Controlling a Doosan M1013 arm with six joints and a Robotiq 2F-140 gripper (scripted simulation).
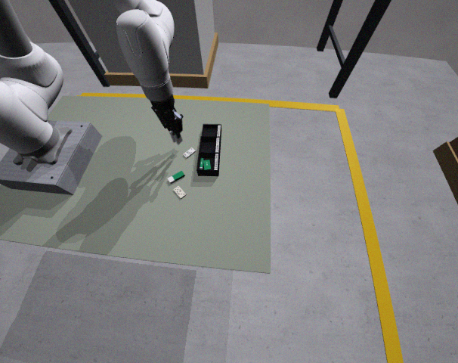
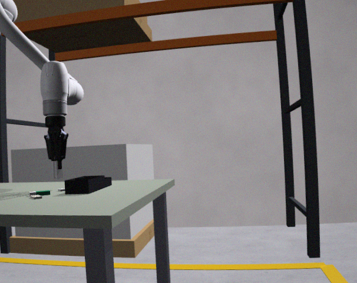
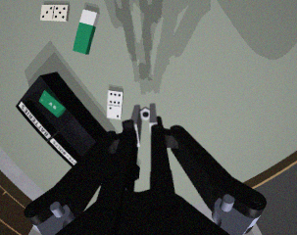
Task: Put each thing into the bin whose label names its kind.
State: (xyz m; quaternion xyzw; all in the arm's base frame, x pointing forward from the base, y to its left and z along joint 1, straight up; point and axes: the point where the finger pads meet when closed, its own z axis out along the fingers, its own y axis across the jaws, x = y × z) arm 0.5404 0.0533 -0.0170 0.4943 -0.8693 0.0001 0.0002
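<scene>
The green-and-white stick is 16 cm to the right of my hand and 7 cm below it. Round my hand: cylindrical battery: 10 cm ahead, 9 cm to the right, 6 cm below; then green battery: 13 cm ahead, 11 cm to the right, 6 cm below; then nut: 3 cm below.
</scene>
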